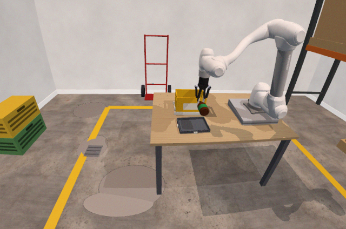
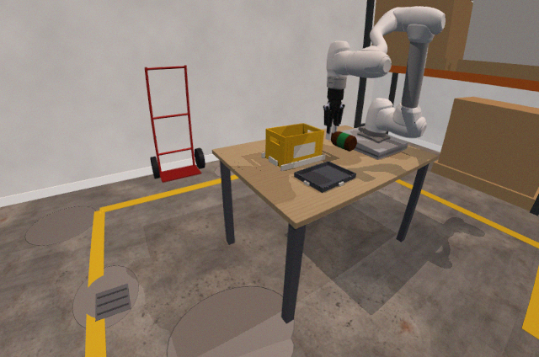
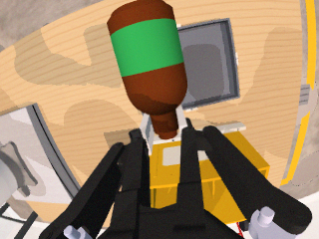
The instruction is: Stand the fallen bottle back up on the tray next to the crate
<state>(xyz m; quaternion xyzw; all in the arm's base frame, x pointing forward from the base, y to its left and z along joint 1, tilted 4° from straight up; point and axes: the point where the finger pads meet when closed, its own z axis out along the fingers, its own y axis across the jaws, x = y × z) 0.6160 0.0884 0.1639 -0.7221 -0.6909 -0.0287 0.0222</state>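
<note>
The bottle is 5 cm to the left of my hand and 2 cm below it. Also, from my hand: dark tray 6 cm ahead, 4 cm to the left, 20 cm below; yellow crate 3 cm ahead, 23 cm to the right, 13 cm below.
</note>
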